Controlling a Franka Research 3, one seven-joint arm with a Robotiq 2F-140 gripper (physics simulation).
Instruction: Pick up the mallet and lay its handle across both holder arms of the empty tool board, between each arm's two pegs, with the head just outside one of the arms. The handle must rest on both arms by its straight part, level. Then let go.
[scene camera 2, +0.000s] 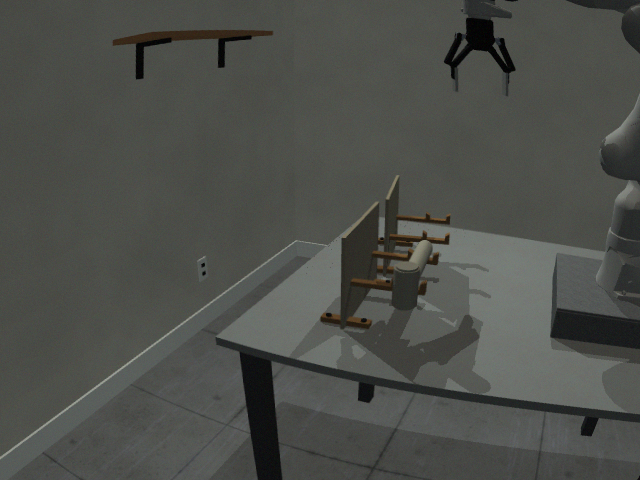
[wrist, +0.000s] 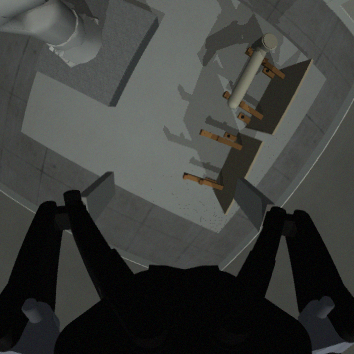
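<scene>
The pale mallet (scene camera 2: 421, 256) (wrist: 246, 77) lies with its handle across both arms of the nearer tool board (scene camera 2: 359, 263) (wrist: 287, 97). Its thick head (scene camera 2: 405, 290) (wrist: 269, 42) hangs just outside the arm nearest the scene camera. The empty tool board (scene camera 2: 392, 206) (wrist: 242, 167) stands behind the first in the scene view. Its two orange arms, one (scene camera 2: 413, 238) (wrist: 220, 139) nearer the mallet and one (scene camera 2: 416, 219) (wrist: 202, 180) farther, carry upright pegs and hold nothing. My gripper (scene camera 2: 480, 93) (wrist: 175, 185) is open and empty, high above the table and boards.
Both boards stand on the grey table (scene camera 2: 516, 372) (wrist: 145, 150), close together, with orange feet. The robot's base block (scene camera 2: 594, 325) (wrist: 122, 50) is on the table, across from the arms' tips. A brown wall shelf (scene camera 2: 196, 35) is at the upper left of the scene view.
</scene>
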